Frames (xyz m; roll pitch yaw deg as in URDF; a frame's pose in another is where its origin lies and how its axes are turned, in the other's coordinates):
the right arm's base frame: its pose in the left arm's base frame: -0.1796 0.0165 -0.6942 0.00 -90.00 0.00
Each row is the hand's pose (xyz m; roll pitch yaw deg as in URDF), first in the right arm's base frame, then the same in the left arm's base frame.
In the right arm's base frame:
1: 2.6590 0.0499 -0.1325 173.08 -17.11 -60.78
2: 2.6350 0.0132 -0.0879 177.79 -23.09 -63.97
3: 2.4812 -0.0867 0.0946 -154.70 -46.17 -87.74
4: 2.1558 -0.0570 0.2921 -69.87 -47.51 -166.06
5: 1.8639 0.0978 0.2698 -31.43 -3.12 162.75
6: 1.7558 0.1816 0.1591 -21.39 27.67 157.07
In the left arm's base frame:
1: -0.0471 0.0664 1.9648 -87.58 -27.81 -109.43
2: -0.0917 0.0297 1.9408 -81.37 -23.81 -115.38
3: -0.2742 -0.0702 1.7870 -63.07 -1.56 -136.19
4: -0.4717 -0.0405 1.4616 -51.27 40.96 -167.56
5: -0.4494 0.1143 1.1697 -111.49 72.48 100.42
6: -0.3387 0.1981 1.0616 -159.06 54.65 36.61

